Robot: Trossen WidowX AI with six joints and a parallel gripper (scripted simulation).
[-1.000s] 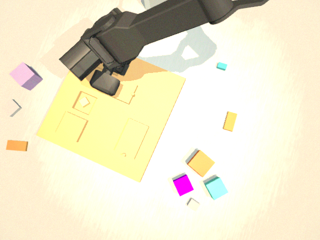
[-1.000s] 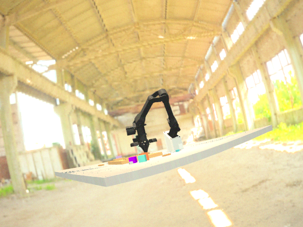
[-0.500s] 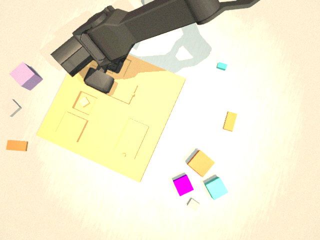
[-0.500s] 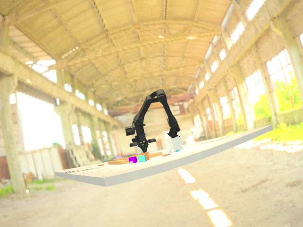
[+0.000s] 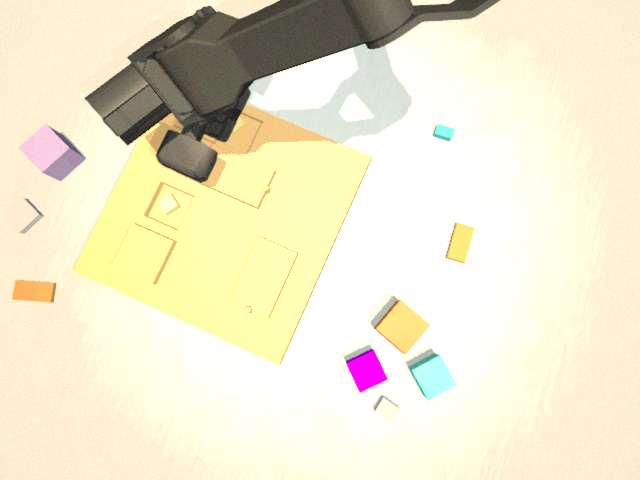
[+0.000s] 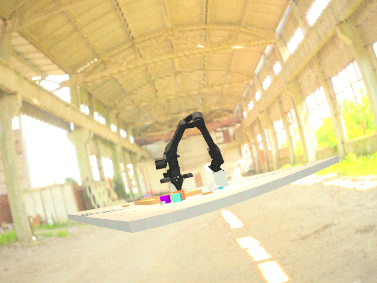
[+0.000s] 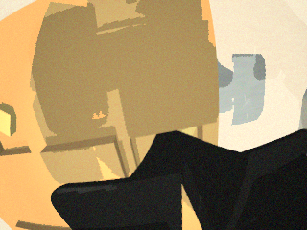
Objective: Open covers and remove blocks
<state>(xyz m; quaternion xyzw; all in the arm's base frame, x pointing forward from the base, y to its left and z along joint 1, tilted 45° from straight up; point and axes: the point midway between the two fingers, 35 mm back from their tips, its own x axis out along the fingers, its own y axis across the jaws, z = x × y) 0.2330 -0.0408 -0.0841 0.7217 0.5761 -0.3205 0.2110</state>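
The yellow puzzle board is 10 cm ahead of my gripper tip and 2 cm to the left of it. The rest, counted from my gripper tip: orange slab: 33 cm to the left, 9 cm ahead, 2 cm below; lilac block: 22 cm to the right, 8 cm ahead; cyan piece: 28 cm to the left, 5 cm behind, 2 cm below.
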